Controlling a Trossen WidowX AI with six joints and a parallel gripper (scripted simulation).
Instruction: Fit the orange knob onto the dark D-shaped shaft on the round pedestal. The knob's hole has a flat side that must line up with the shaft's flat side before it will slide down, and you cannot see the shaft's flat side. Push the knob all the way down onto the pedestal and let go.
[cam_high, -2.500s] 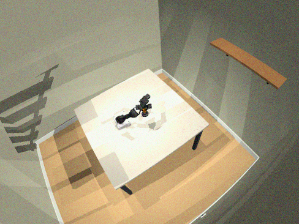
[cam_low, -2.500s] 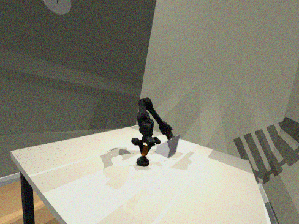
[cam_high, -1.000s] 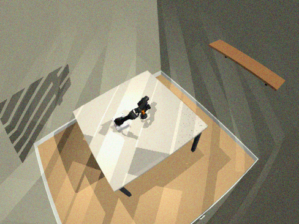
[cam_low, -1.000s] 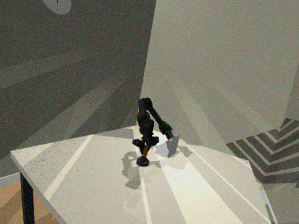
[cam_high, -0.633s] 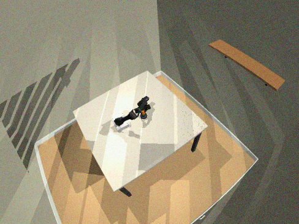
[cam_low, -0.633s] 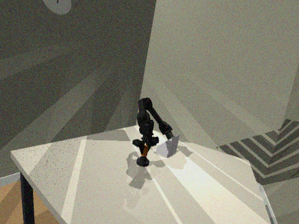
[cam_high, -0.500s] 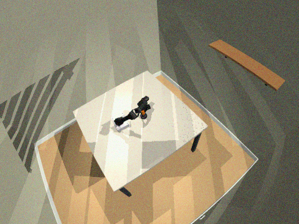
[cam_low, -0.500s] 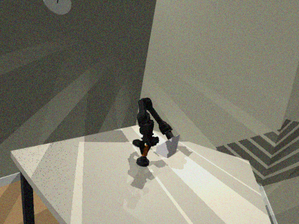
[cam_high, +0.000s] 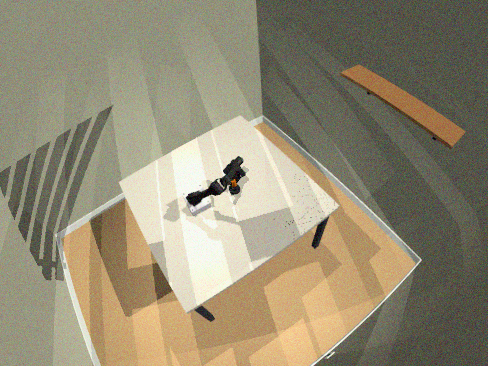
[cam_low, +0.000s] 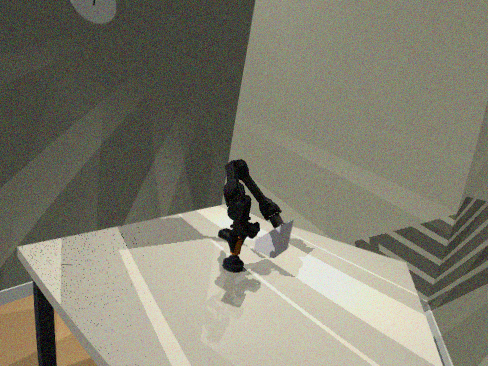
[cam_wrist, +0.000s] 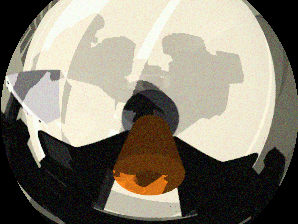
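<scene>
Right now the orange knob is 20 mm above my gripper tip. Round my gripper tip: dark round pedestal 40 mm below.
</scene>
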